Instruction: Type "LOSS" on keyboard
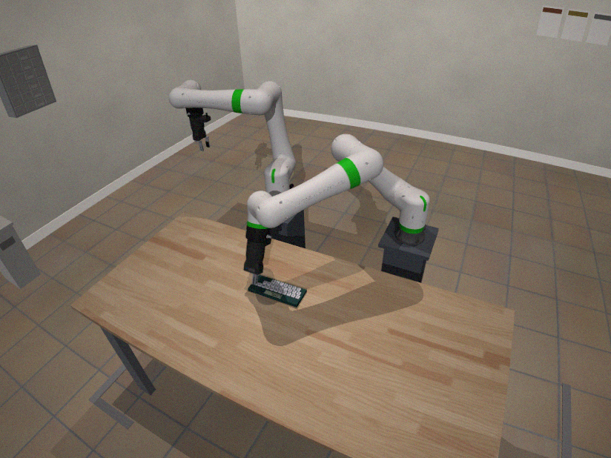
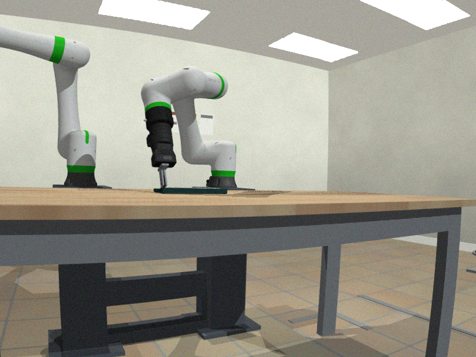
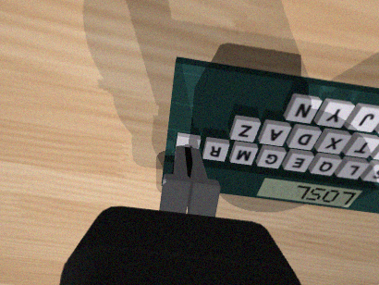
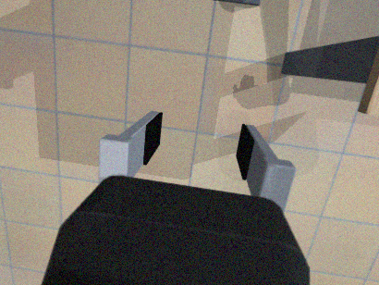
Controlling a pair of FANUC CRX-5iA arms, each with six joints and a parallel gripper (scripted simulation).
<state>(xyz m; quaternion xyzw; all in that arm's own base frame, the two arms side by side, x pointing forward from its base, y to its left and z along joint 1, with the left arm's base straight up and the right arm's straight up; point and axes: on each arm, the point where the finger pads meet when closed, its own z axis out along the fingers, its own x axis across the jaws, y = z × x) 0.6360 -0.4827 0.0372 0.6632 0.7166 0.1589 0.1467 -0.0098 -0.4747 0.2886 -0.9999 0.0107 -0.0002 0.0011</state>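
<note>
The left-arrow key lies 20 mm below my left hand.
</note>
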